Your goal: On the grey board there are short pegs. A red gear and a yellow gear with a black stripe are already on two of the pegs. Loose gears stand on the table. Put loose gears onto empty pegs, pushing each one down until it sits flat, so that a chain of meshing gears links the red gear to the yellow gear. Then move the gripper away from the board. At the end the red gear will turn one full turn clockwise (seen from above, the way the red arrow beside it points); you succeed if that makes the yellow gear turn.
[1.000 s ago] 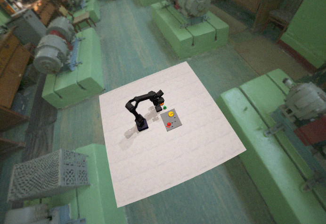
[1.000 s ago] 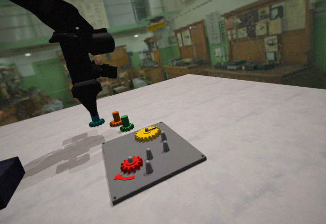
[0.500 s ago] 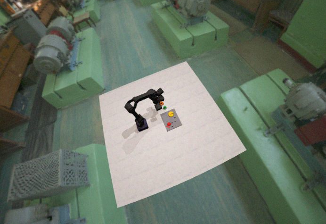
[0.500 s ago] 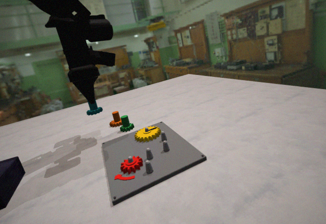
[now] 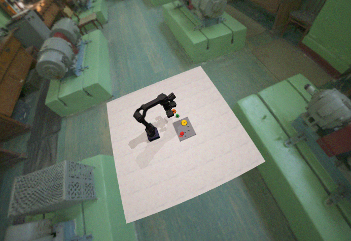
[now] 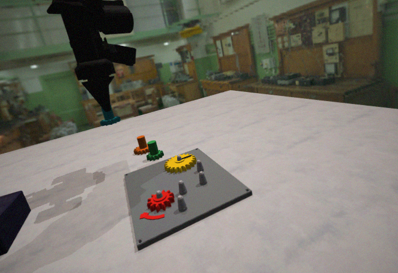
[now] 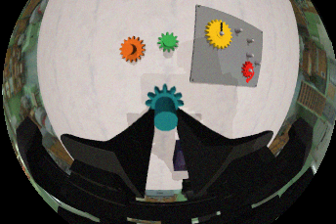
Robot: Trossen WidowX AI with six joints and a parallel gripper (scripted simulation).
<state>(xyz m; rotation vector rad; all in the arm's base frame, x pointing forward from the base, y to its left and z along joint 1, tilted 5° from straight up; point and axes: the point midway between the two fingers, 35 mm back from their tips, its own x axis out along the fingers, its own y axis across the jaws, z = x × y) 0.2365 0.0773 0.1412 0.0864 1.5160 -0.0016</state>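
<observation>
The red gear is 20 mm ahead of my gripper tip, 210 mm to the right of it and 120 mm below it. The rest, counted from my gripper tip: orange gear 60 mm ahead, 60 mm to the left, 120 mm below; green gear 70 mm ahead, 10 mm to the right, 120 mm below; teal gear 10 mm below.
</observation>
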